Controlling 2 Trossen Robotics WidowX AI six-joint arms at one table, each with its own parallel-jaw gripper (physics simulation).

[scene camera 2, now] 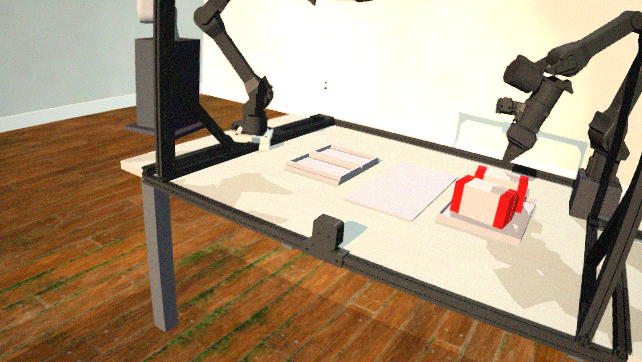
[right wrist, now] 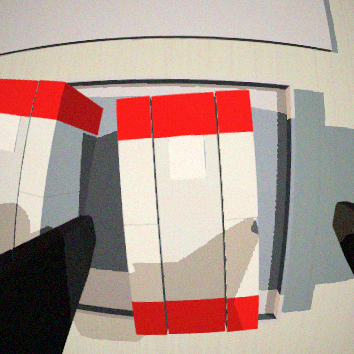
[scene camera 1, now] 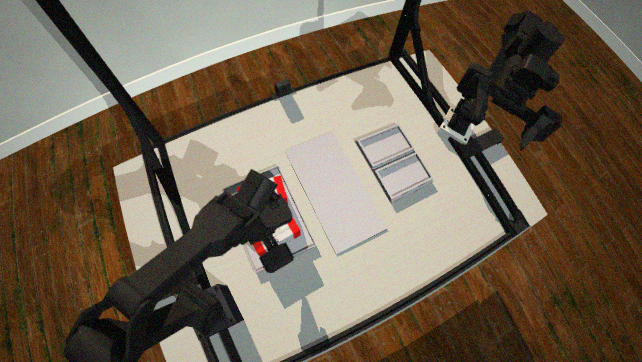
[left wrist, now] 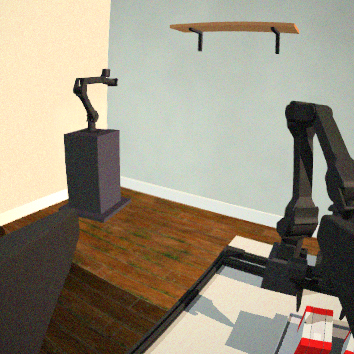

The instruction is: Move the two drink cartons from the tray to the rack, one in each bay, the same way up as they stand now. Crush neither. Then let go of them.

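Places are measured from the left arm's base along level axes (x left, y back, z up), in centimetres.
Pixels of known places: left gripper, fingertip midpoint: (scene camera 1: 498, 134) (left wrist: 203, 225); right gripper, fingertip midpoint: (scene camera 2: 504, 159) (right wrist: 218, 222) (scene camera 1: 275, 230) (left wrist: 318, 315); left arm's base, link origin: (scene camera 2: 253, 132) (scene camera 1: 458, 124); right arm's base, link origin: (scene camera 2: 600, 178) (scene camera 1: 208, 312) (left wrist: 288, 253).
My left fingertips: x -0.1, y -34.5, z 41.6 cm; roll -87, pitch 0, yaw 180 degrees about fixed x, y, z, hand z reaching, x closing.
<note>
For each thing: its top centre in the pictures, then the offset to it from my left fingertips. "*": a spot on its surface instead. Level surfaces: height alone.
- nearer carton, top centre: (right wrist: 190, 221) (left wrist: 317, 325) (scene camera 2: 502, 175) (scene camera 1: 272, 230) dz -37.8, dx -28.8, dy -26.7 cm
- two-bay rack, top centre: (scene camera 2: 334, 158) (scene camera 1: 395, 158) dz -43.2, dx -12.3, dy +11.5 cm
- flat pale mat, surface height: dz -44.8 cm
- small black camera block, surface spot: (scene camera 2: 327, 230) (scene camera 1: 279, 83) * dz -41.1, dx -56.0, dy +13.4 cm
Two white drink cartons with red ends lie in a shallow grey tray (scene camera 1: 306, 235) (scene camera 2: 463, 224) (right wrist: 282, 175) at the left of the table. My right gripper (scene camera 1: 278, 235) (right wrist: 218, 222) is open and hangs low over the tray. Its fingers stand on either side of the nearer carton (scene camera 1: 289, 230) (right wrist: 186, 211) (scene camera 2: 477, 201) (left wrist: 317, 330) without touching it. The other carton (scene camera 1: 281, 188) (right wrist: 21, 140) lies beside it. The two-bay rack (scene camera 1: 391, 160) (scene camera 2: 334, 160) is empty at the right. My left gripper (left wrist: 203, 225) is open and empty, raised high, and shows only in its wrist view.
A flat pale mat (scene camera 1: 335, 190) (scene camera 2: 402, 188) (right wrist: 158, 17) lies between the tray and the rack. A small black camera block (scene camera 1: 282, 87) (scene camera 2: 327, 230) sits on the table's edge. Black frame posts stand at the table's corners.
</note>
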